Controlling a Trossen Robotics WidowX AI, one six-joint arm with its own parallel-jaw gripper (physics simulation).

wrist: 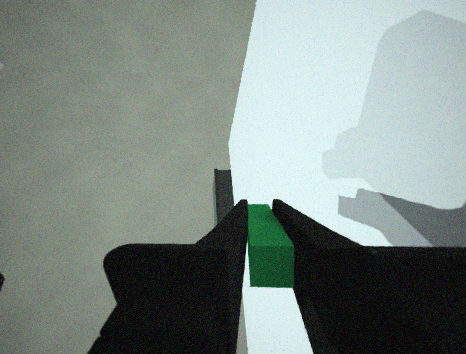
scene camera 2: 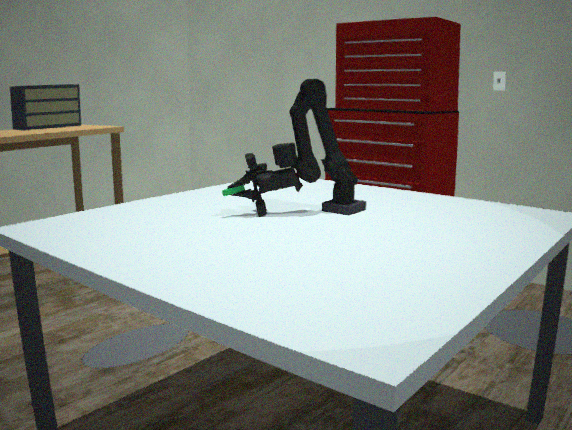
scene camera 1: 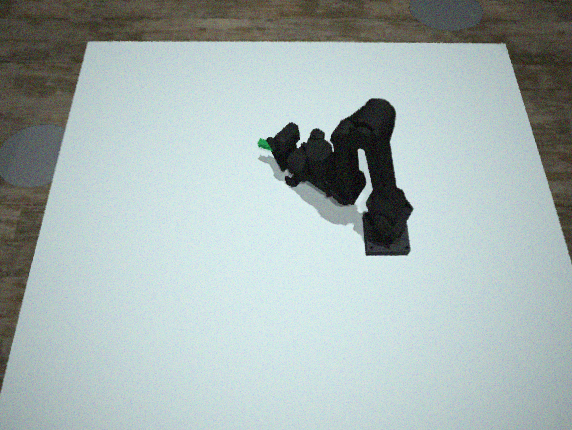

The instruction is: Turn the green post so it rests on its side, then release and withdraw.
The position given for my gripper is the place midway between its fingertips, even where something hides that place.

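There is a green post [wrist: 270, 251] that I can see. As for my gripper [wrist: 259, 205], it appears in the wrist view along with the post, while scene camera 1 shows me the gripper [scene camera 1: 267, 141] and scene camera 2 gives me the gripper [scene camera 2: 227, 190] as well.
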